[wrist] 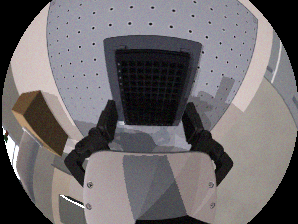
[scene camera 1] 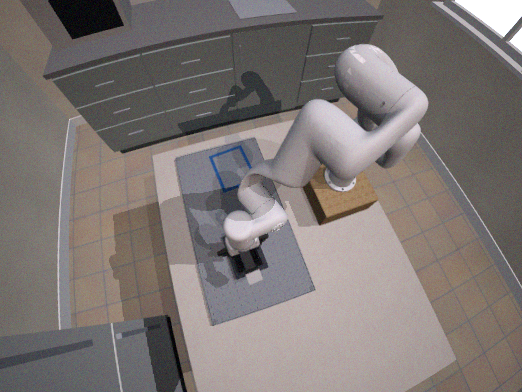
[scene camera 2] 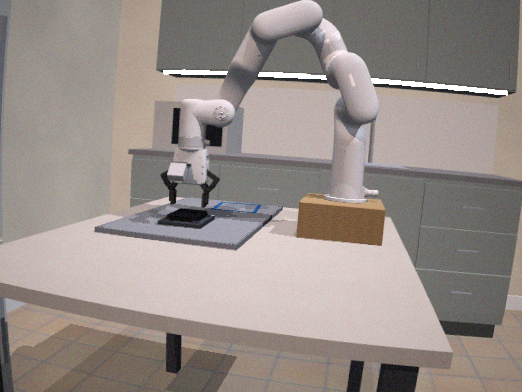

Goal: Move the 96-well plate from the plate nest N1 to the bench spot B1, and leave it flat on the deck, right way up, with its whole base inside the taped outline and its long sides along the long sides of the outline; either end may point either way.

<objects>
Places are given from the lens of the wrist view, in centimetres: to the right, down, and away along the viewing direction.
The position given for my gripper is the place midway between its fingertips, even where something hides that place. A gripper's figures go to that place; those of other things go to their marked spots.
my gripper (wrist: pixel 150 109): 0, 0, 13
96-well plate (wrist: pixel 149 111): 0, 0, 16
plate nest N1 (wrist: pixel 157 42): 1, -8, 10
The marked spots on the plate nest N1 and the 96-well plate are 10 cm apart.
</objects>
